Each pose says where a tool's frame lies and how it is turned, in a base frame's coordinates. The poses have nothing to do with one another.
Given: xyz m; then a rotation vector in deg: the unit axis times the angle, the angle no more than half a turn.
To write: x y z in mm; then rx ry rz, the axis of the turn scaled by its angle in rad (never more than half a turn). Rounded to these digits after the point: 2 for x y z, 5 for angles.
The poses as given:
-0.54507, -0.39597, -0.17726, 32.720, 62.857, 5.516
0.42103, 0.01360, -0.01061, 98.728, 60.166, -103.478
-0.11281, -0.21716, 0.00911, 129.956, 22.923, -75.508
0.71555, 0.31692, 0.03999, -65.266, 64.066, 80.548
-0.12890, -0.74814, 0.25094, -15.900, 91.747, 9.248
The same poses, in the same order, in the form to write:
-545.07, -395.97, -177.26, 0.57107, 1.09706, 0.09627
421.03, 13.60, -10.61, 1.72313, 1.05009, -1.80603
-112.81, -217.16, 9.11, 2.26816, 0.40008, -1.31786
715.55, 316.92, 39.99, -1.13911, 1.11816, 1.40583
-128.90, -748.14, 250.94, -0.27751, 1.60129, 0.16141

